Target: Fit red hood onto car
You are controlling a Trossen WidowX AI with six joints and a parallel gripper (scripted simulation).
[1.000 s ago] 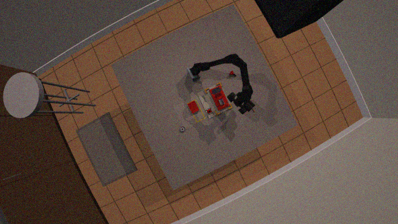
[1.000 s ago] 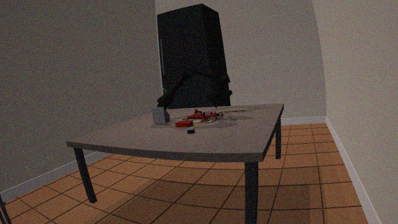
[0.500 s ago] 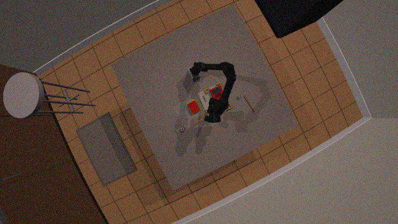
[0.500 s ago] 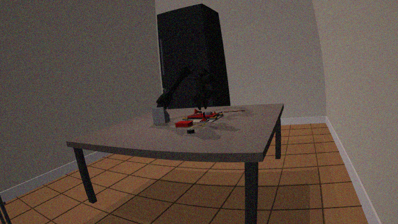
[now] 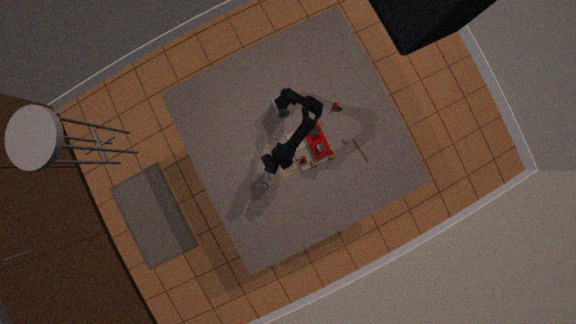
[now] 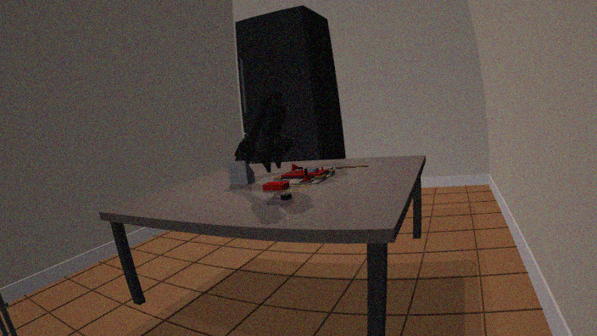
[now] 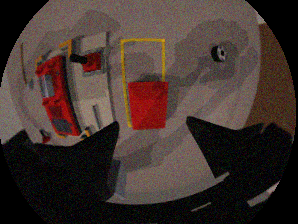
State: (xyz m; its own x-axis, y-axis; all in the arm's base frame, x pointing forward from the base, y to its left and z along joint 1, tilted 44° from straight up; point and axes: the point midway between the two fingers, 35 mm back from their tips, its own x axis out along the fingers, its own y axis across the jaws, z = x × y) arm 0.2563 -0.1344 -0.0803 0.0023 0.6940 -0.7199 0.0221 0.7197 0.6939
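Now: gripper tip 6 cm above the red hood. Round my gripper tip: jig 21 cm to the left, 7 cm below, 5 cm ahead; thin rod 45 cm to the left, 22 cm ahead, 8 cm below; dark tyre 18 cm to the right, 12 cm ahead, 7 cm below.
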